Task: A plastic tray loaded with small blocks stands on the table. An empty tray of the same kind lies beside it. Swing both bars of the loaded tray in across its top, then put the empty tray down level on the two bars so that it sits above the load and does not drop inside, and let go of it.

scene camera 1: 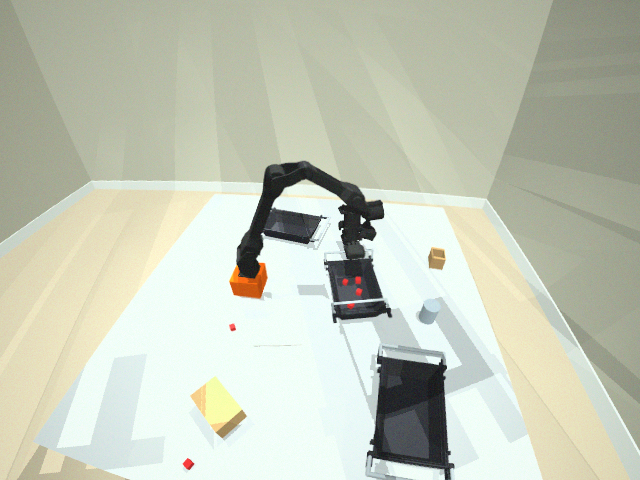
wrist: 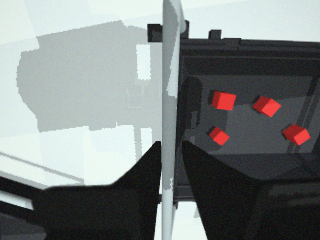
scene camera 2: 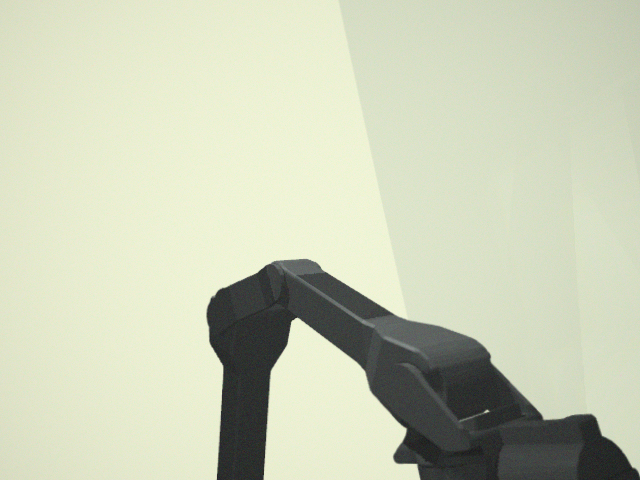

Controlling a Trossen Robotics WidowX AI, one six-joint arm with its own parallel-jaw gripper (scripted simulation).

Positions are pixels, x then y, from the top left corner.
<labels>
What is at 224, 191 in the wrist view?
My gripper.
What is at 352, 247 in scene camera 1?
My gripper.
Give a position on a dark plastic tray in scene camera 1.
At 298, 227
</labels>
